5 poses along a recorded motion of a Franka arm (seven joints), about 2.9 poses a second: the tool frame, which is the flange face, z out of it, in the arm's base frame.
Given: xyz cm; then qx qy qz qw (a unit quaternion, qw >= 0).
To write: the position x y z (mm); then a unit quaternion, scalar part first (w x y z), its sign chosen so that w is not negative. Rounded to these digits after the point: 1 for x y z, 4 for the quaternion.
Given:
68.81 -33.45 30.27 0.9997 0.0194 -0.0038 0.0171
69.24 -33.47 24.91 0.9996 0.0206 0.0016 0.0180
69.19 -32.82 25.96 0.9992 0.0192 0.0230 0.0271
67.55 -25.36 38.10 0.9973 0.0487 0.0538 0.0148
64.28 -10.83 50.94 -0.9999 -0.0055 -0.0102 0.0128
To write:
688.1 -334.5 302.7 0.0171 0.9997 0.0194 -0.0038
692.4 -334.7 249.1 0.0180 0.9996 0.0206 0.0016
691.9 -328.2 259.6 0.0271 0.9992 0.0192 0.0230
675.5 -253.6 381.0 0.0148 0.9973 0.0487 0.0538
642.8 -108.3 509.4 0.0128 -0.9999 -0.0055 -0.0102

